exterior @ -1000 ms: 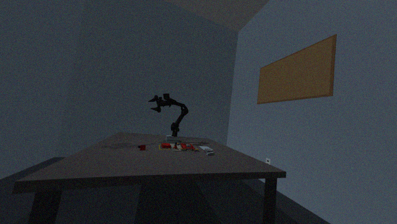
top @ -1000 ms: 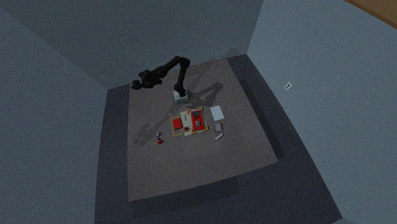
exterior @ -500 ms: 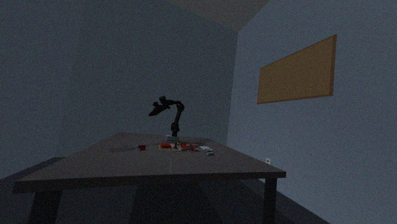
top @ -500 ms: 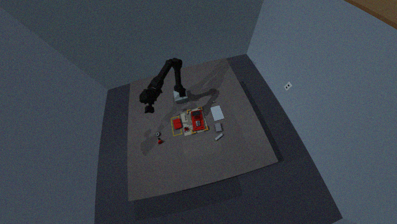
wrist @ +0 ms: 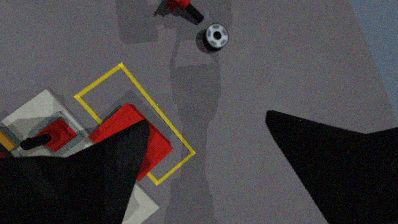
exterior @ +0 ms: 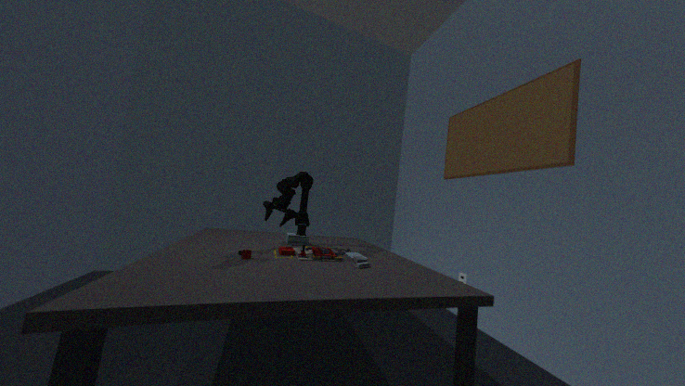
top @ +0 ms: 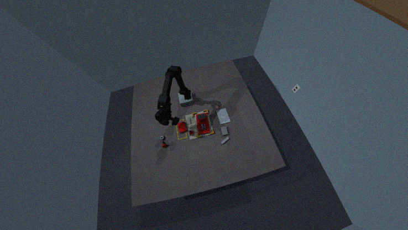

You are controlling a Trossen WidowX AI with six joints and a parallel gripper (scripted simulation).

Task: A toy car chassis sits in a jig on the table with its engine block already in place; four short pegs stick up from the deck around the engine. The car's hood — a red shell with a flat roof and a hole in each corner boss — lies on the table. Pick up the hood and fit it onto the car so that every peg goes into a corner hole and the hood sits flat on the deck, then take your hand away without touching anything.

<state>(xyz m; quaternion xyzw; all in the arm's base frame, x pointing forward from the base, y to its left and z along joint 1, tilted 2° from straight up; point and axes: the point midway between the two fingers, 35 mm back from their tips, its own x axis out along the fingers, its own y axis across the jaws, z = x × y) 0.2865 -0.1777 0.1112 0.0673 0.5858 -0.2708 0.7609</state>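
The red hood lies 13 cm below my gripper tip, 9 cm to the left of it and 1 cm ahead of it. From my gripper tip the other things lie so: white plate (49 cm to the left, 14 cm below, 2 cm behind).
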